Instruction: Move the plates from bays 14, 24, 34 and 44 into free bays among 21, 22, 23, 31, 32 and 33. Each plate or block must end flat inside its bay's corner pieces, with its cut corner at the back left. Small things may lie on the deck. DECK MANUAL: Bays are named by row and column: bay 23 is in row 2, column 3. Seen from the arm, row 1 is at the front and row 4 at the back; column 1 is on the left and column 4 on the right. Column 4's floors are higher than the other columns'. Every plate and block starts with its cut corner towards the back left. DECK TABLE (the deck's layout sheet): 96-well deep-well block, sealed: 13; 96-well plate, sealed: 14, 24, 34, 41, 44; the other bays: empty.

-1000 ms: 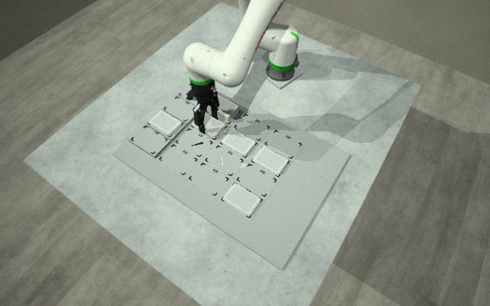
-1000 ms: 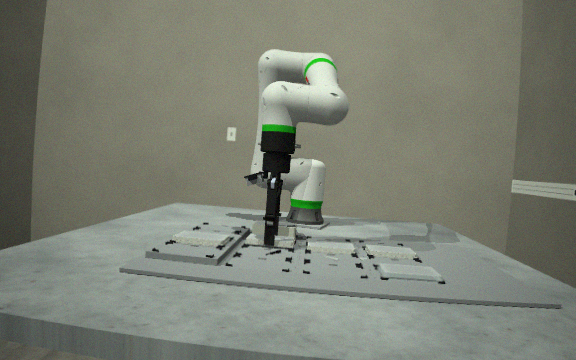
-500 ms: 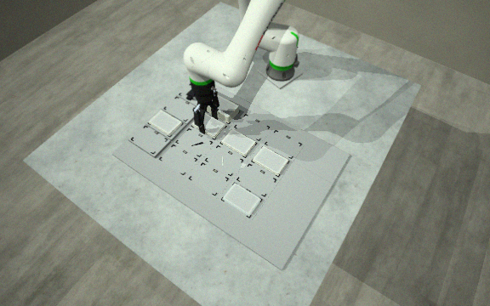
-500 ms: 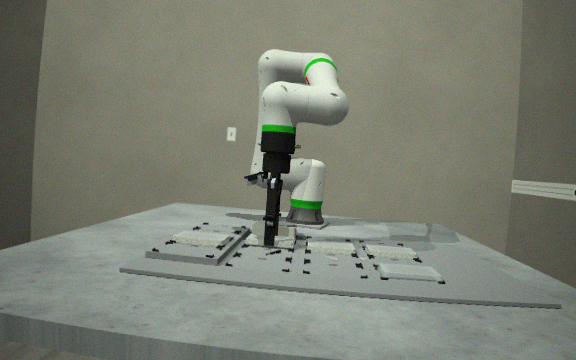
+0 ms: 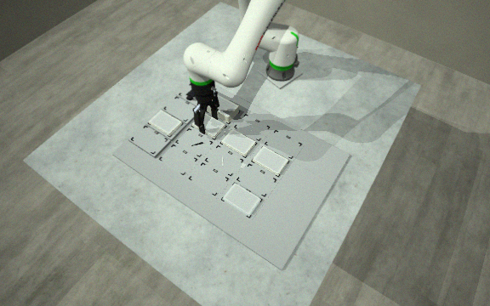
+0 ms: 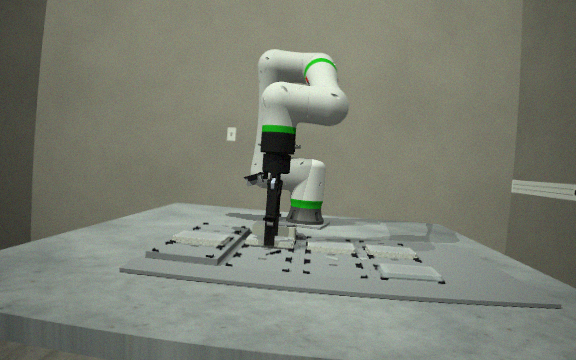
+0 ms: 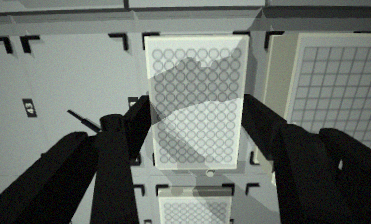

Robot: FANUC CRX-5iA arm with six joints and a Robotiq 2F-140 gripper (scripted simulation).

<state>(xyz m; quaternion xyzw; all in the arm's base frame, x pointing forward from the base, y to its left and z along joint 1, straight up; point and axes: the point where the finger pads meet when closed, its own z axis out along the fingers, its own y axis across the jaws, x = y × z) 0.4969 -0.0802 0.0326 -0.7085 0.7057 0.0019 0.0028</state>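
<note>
Right now the sealed deep-well block is 110 mm behind my hand and 10 mm below it. The rest, counted from my hand: plate (210 mm ahead, 330 mm to the left, 30 mm below); then white tip (110 mm ahead, 160 mm to the left, 30 mm below); then thin black stick (110 mm ahead, 20 mm to the left, 30 mm below).
</note>
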